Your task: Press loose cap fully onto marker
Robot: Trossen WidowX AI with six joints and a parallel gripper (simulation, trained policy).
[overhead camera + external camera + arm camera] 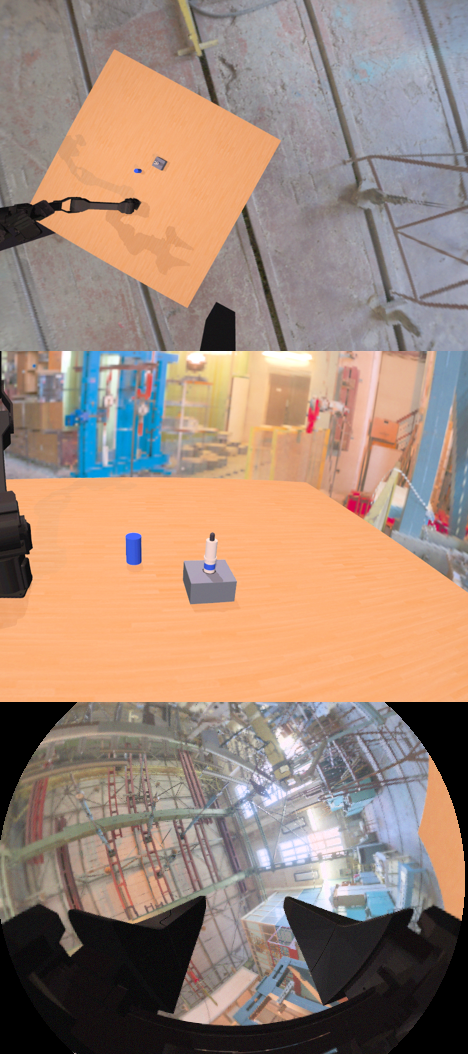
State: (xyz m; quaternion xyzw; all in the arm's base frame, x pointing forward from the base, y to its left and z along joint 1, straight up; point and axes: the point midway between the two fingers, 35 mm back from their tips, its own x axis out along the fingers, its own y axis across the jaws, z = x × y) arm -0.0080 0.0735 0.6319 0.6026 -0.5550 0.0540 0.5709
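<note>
The blue cap lies 20 cm ahead of my gripper tip, 3 cm to the left of it and 63 cm below it. Also, from my gripper tip: grey holder block: 32 cm ahead, 7 cm to the right, 64 cm below.
</note>
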